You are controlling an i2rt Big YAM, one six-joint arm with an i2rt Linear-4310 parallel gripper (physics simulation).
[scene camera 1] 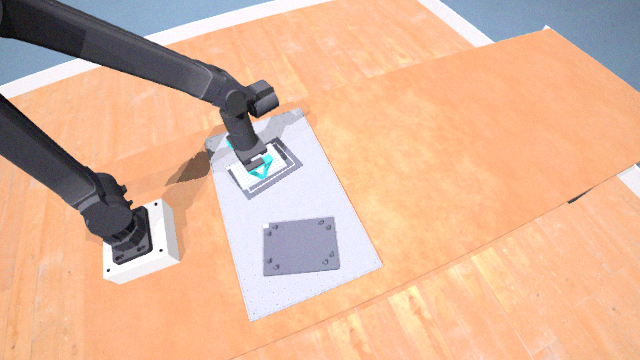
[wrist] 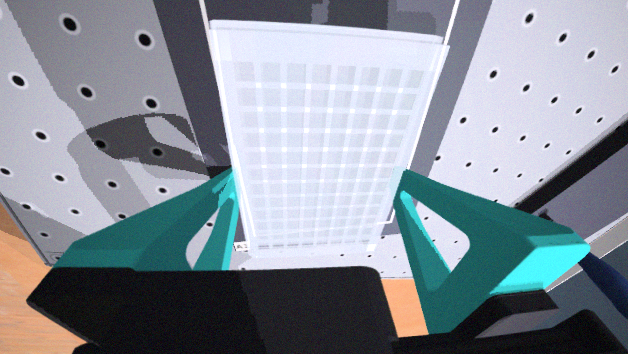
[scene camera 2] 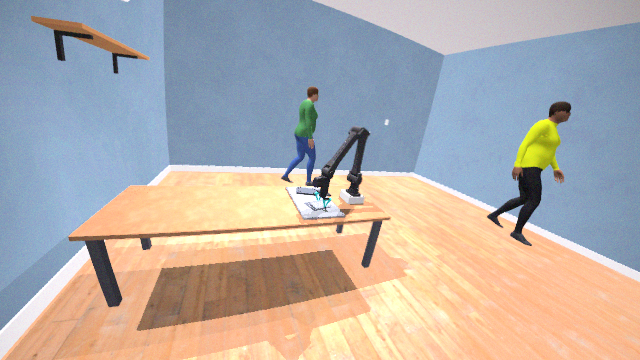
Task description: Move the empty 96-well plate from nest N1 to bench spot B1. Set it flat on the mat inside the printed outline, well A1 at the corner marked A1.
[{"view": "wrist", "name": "gripper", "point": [317, 175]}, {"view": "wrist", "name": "white well plate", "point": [321, 120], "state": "gripped by the gripper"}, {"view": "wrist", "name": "dark pad with white printed outline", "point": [187, 37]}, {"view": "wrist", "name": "grey dotted mat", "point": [102, 132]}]
